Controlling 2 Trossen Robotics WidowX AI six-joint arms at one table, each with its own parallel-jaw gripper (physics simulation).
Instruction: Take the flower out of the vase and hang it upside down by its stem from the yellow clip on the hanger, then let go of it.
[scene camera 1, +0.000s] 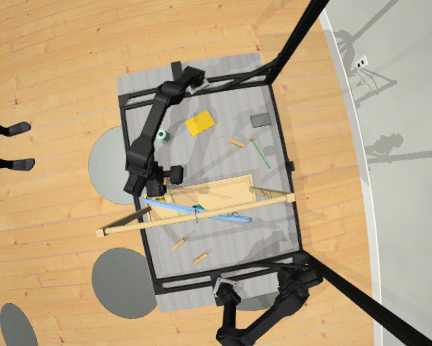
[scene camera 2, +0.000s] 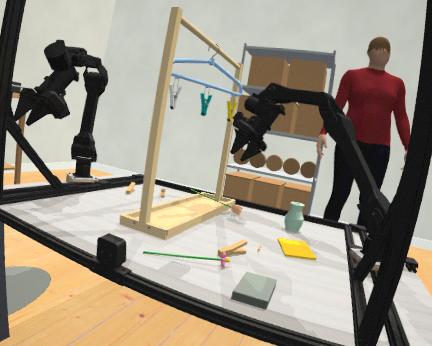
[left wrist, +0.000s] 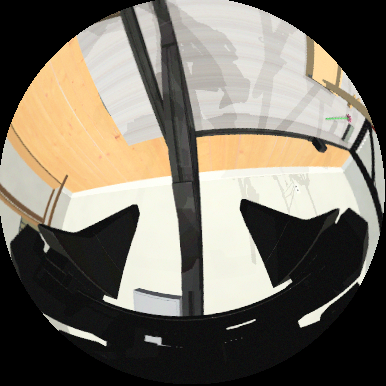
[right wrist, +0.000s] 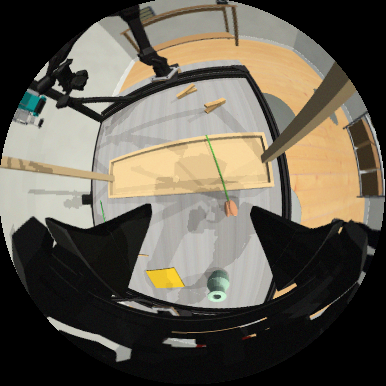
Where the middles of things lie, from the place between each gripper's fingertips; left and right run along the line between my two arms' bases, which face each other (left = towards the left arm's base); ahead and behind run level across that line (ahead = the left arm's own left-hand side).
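Grey block (scene camera 2: 253, 289): my left hand is 210 mm above it, 50 mm short of it and 670 mm to the left of it.
Relative to the same grey block, my right gripper is 19 cm above, 24 cm to the left of and 45 cm past it.
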